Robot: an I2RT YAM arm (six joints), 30 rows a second.
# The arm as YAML. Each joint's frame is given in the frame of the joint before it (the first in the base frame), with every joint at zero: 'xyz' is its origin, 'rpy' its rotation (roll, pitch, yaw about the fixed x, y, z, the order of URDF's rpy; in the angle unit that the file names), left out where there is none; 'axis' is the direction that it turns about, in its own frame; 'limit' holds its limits. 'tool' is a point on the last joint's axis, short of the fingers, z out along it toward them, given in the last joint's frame.
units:
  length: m
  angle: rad
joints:
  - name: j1
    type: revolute
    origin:
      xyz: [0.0, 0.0, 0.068]
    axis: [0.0, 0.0, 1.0]
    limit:
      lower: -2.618
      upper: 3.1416
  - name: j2
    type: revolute
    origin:
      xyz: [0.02, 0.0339, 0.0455]
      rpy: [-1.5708, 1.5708, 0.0]
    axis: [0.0, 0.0, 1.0]
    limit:
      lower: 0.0
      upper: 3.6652
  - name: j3
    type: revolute
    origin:
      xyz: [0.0, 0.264, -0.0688]
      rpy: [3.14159, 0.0, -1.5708]
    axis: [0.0, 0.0, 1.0]
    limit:
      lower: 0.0
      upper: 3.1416
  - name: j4
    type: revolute
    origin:
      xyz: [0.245, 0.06, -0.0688]
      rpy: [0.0, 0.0, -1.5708]
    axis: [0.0, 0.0, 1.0]
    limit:
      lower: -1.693
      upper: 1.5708
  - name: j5
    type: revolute
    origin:
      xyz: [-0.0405, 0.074, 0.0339]
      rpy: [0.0, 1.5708, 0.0]
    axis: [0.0, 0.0, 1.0]
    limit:
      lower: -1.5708
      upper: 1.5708
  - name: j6
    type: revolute
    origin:
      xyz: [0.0, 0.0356, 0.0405]
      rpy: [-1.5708, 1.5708, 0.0]
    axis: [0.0, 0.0, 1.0]
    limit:
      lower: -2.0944
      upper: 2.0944
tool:
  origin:
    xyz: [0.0, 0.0, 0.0]
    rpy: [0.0, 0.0, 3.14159]
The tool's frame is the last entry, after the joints.
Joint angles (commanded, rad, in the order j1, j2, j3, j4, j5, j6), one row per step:
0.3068, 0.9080, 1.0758, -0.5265, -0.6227, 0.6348
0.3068, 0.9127, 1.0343, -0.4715, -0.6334, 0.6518
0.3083, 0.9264, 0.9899, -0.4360, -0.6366, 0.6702
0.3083, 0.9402, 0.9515, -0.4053, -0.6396, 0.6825
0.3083, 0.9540, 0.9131, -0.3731, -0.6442, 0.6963
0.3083, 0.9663, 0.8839, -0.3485, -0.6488, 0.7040
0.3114, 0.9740, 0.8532, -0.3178, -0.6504, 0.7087
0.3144, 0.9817, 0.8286, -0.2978, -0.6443, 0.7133
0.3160, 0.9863, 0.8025, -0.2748, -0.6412, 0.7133
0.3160, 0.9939, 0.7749, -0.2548, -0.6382, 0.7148
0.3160, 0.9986, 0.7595, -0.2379, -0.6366, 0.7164
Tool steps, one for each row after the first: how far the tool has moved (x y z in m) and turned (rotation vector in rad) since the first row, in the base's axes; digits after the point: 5 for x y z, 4 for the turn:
0.00511, 0.00194, -0.00911, 0.0155, 0.0062, 0.0053
0.01143, 0.00435, -0.02292, 0.0197, 0.0426, 0.0043
0.01678, 0.00615, -0.03543, 0.0209, 0.0732, 0.0031
0.02151, 0.00779, -0.04798, 0.0237, 0.1037, 0.0027
0.02502, 0.00904, -0.05796, 0.0243, 0.1266, 0.0042
0.02726, 0.01050, -0.06710, 0.0248, 0.1379, 0.0070
0.02906, 0.01158, -0.07526, 0.0211, 0.1524, 0.0025
0.03016, 0.01222, -0.08305, 0.0176, 0.1593, 0.0010
0.03149, 0.01256, -0.09225, 0.0126, 0.1745, -0.0028
0.03244, 0.01282, -0.09695, 0.0119, 0.1785, -0.0049

